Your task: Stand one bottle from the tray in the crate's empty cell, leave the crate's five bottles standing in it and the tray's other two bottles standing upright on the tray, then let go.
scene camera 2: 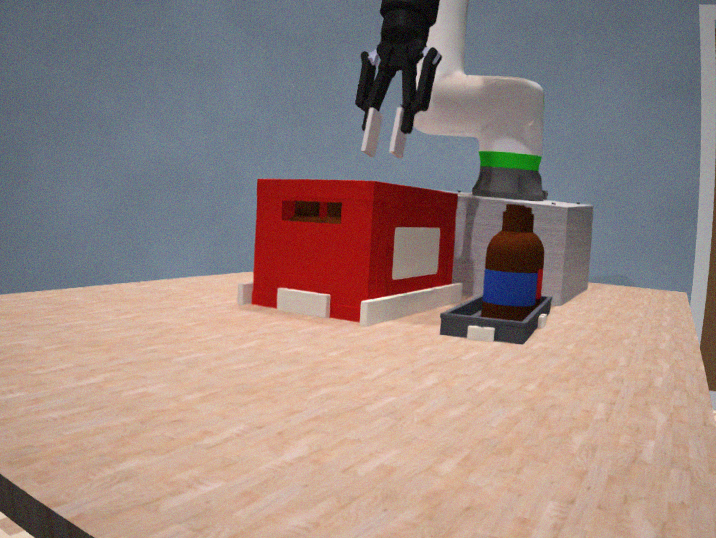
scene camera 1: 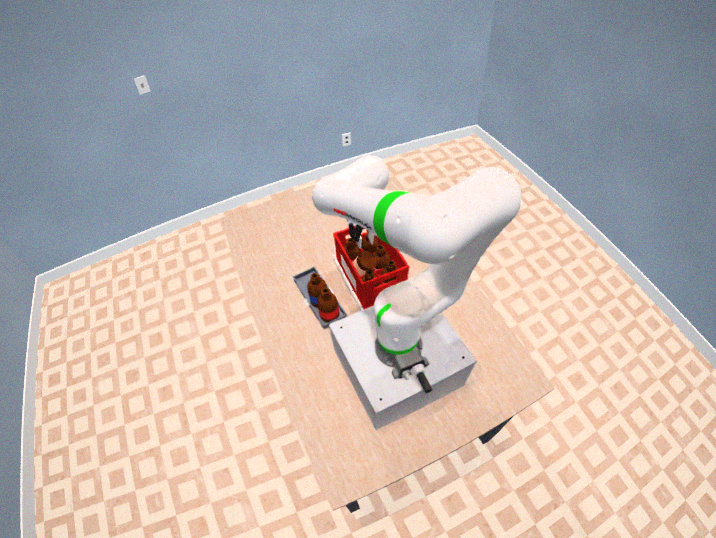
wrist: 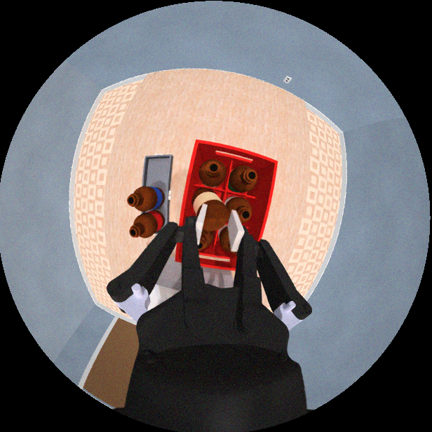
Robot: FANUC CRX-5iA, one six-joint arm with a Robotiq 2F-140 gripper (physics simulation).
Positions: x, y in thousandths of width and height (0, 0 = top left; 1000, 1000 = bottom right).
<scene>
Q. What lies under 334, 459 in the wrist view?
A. A blue-labelled bottle.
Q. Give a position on a red-labelled bottle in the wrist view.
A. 341, 517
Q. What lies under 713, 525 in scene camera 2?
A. A blue-labelled bottle.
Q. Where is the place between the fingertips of my gripper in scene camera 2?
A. At 533, 287
</scene>
